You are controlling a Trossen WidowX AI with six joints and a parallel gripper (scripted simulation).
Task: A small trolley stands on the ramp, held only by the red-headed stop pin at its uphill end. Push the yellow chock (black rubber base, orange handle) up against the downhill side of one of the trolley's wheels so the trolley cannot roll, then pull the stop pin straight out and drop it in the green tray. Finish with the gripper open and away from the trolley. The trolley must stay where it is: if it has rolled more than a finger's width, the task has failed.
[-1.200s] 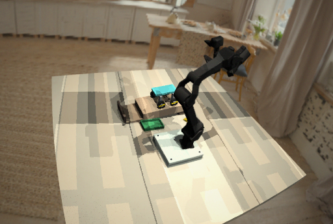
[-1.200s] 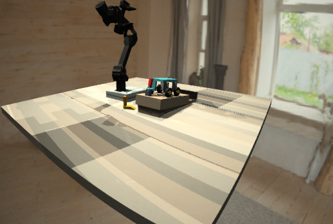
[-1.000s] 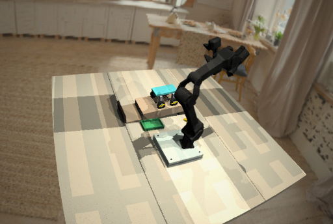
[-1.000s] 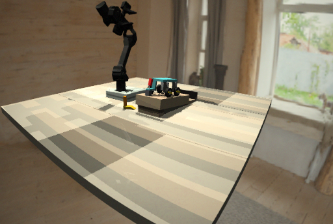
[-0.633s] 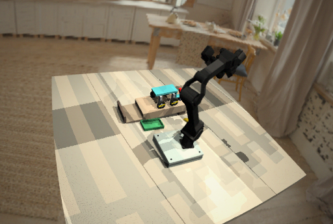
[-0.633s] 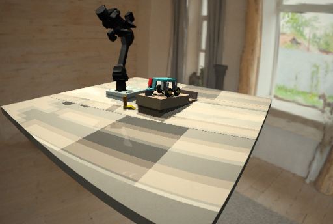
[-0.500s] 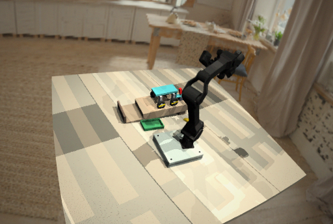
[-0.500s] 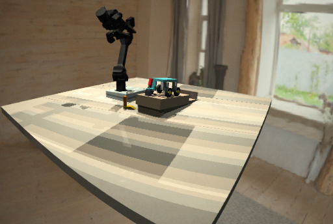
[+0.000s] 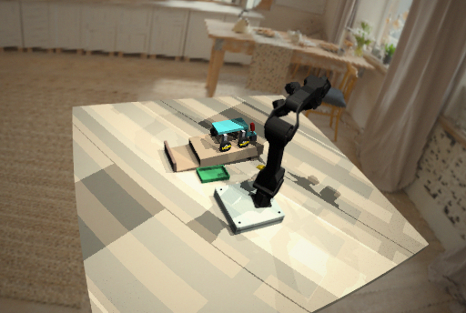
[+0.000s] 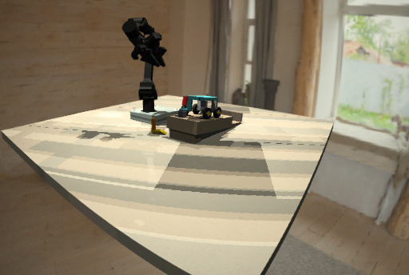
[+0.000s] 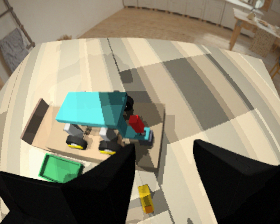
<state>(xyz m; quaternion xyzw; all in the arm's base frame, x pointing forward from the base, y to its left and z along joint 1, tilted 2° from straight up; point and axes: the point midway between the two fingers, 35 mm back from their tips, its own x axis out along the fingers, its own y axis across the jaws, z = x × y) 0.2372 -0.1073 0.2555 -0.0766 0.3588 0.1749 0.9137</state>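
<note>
My gripper tip is 27 cm above the yellow chock and 3 cm past it. The rest, counted from my gripper tip: brown ramp: 24 cm below, 15 cm to the left, 8 cm ahead; then teal trolley: 17 cm below, 15 cm to the left, 8 cm ahead; then red-headed stop pin: 16 cm below, 8 cm ahead, 5 cm to the left.
</note>
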